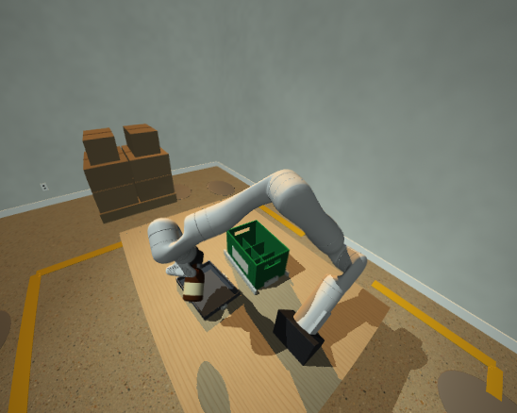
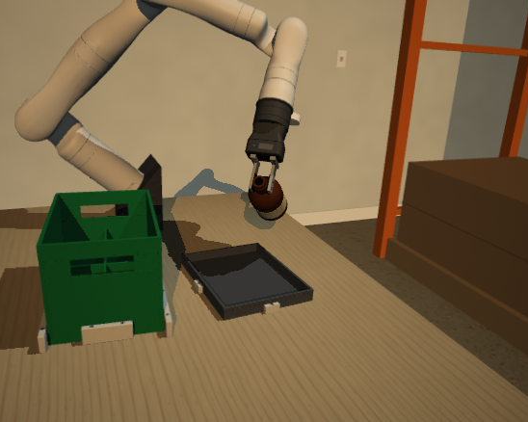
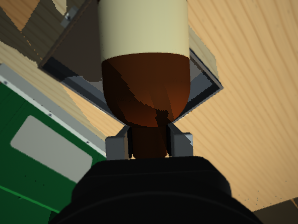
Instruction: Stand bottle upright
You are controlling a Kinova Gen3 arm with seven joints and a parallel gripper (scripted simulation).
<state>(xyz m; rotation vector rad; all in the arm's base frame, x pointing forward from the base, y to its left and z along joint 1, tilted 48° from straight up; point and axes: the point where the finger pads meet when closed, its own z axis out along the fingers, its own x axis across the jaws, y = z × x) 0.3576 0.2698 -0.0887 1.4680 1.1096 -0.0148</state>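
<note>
My hand is 3 cm past the brown bottle, 3 cm above it and 2 cm to the right of it. Also, from my hand: dark tray 19 cm below, 4 cm to the right, 3 cm ahead; then green crate 31 cm to the right, 12 cm below, 4 cm ahead.
</note>
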